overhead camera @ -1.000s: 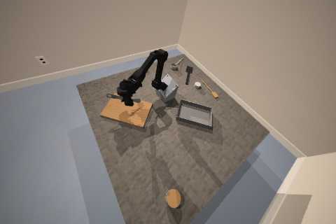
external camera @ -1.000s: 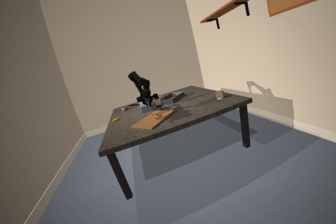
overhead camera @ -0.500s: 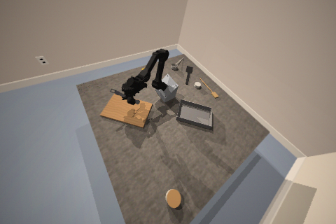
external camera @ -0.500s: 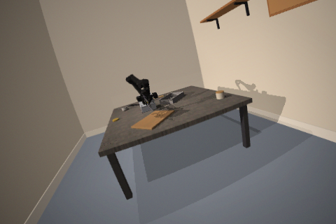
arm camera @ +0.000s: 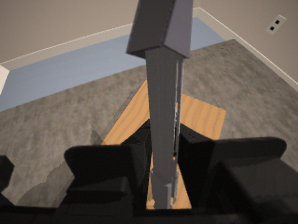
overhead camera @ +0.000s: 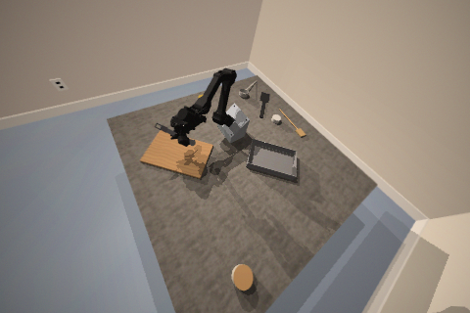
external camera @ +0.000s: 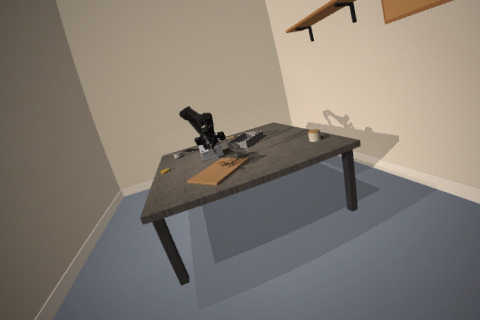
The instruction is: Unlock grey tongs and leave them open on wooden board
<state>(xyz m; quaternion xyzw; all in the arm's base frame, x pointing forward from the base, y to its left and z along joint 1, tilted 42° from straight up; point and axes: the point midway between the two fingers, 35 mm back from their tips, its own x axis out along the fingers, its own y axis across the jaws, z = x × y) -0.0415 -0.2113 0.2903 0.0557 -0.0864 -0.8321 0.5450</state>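
The wooden board is 15 cm below my gripper tip, 2 cm to the left of it and 2 cm ahead of it. The rest, counted from my gripper tip: cork-topped jar: 71 cm ahead, 12 cm below, 10 cm to the right; yellow disc: 43 cm to the left, 30 cm behind, 15 cm below; roasting tin: 45 cm to the left, 42 cm ahead, 13 cm below.
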